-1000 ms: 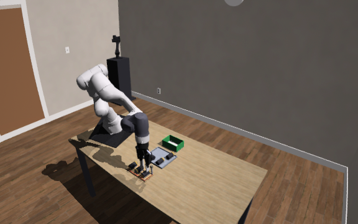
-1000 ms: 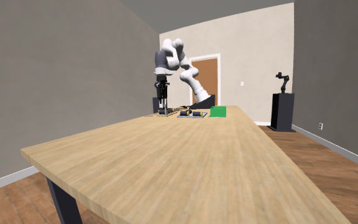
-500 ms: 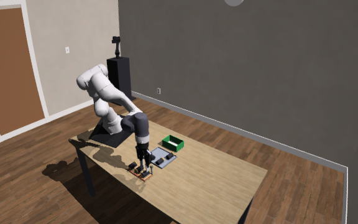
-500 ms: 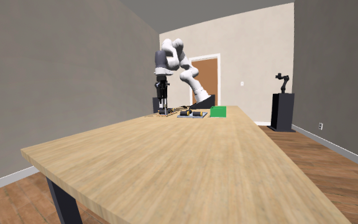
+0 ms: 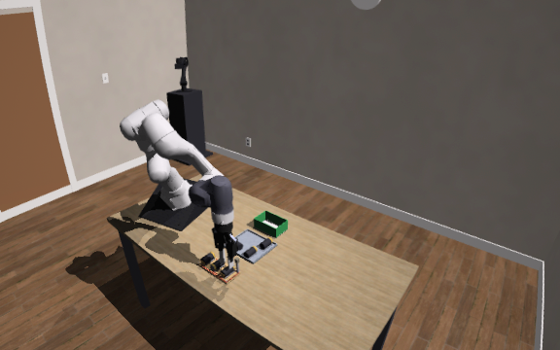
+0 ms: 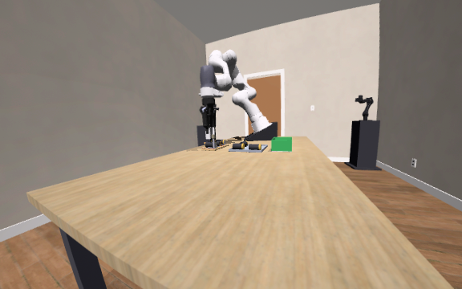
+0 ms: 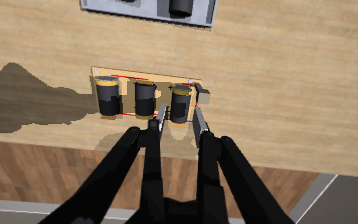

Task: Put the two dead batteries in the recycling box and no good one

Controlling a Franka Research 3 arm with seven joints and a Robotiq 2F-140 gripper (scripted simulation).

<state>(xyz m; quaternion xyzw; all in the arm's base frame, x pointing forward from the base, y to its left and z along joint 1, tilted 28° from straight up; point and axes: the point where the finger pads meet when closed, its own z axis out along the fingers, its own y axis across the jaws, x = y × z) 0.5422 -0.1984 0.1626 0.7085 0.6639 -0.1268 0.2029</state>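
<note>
Now: the bulb 3 cm to the left of my hand, 3 cm ahead of it and 2 cm below it. From my hand the other things lie so: green recycling box (41 cm to the left, 8 cm below, 5 cm behind); grey tray (22 cm to the left, 9 cm below, 5 cm behind).
</note>
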